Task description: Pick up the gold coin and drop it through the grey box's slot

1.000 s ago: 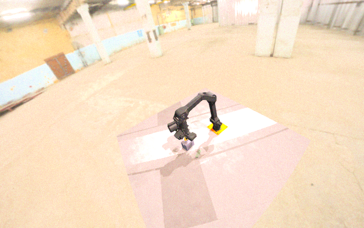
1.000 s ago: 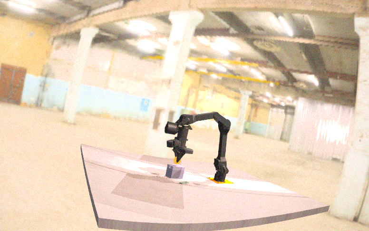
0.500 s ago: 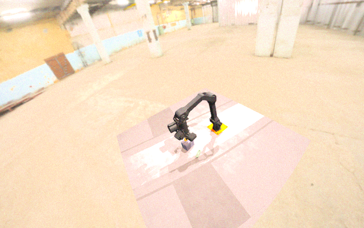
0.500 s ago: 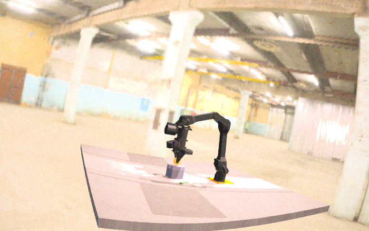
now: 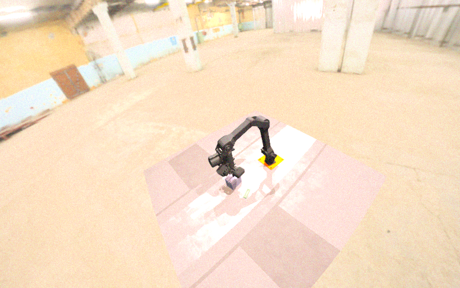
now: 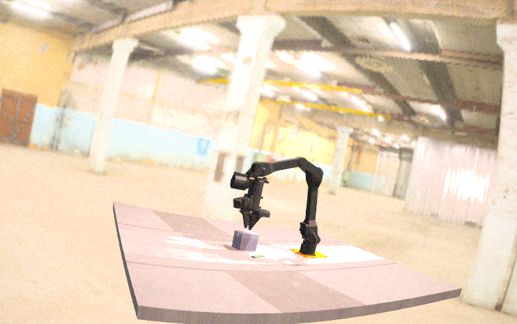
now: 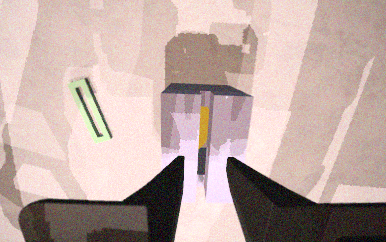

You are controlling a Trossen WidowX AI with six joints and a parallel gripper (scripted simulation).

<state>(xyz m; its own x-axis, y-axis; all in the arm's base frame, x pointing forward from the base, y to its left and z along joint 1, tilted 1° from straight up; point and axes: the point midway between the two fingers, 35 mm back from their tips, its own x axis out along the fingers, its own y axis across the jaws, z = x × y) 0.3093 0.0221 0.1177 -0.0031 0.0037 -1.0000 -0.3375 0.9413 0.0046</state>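
The gold coin is 50 mm below my gripper tip.
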